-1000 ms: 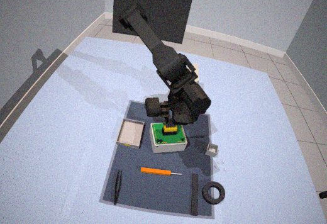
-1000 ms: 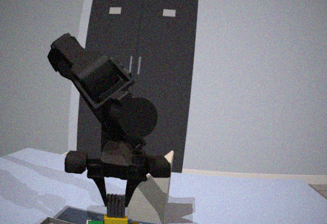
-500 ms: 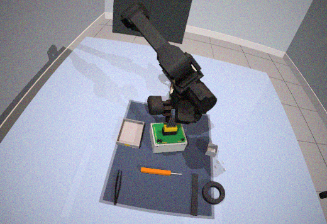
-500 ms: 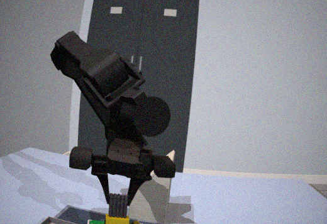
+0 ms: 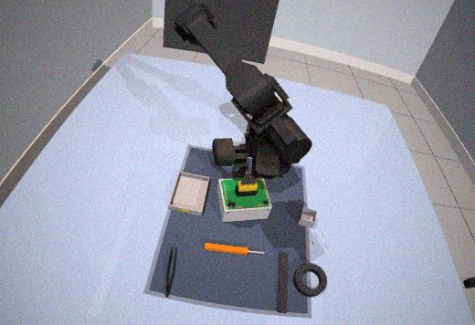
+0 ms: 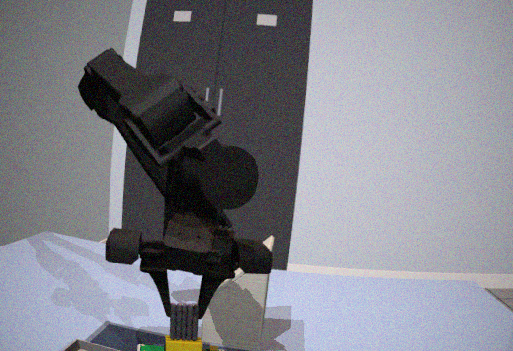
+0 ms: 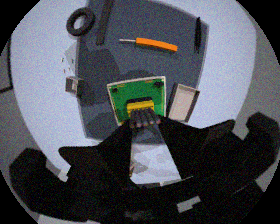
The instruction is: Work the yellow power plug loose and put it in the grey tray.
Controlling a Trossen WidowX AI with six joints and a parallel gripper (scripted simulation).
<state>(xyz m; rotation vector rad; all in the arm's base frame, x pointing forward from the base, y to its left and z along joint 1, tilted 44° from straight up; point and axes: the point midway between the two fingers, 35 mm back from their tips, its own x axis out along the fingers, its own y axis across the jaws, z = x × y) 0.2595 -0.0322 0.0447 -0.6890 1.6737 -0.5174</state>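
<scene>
My gripper tip is now 4 cm above the yellow power plug. The rest, counted from my gripper tip: dark mat (5 cm ahead, 1 cm to the right, 12 cm below); grey tray (2 cm behind, 14 cm to the right, 12 cm below); black bar (21 cm ahead, 9 cm to the left, 12 cm below).
</scene>
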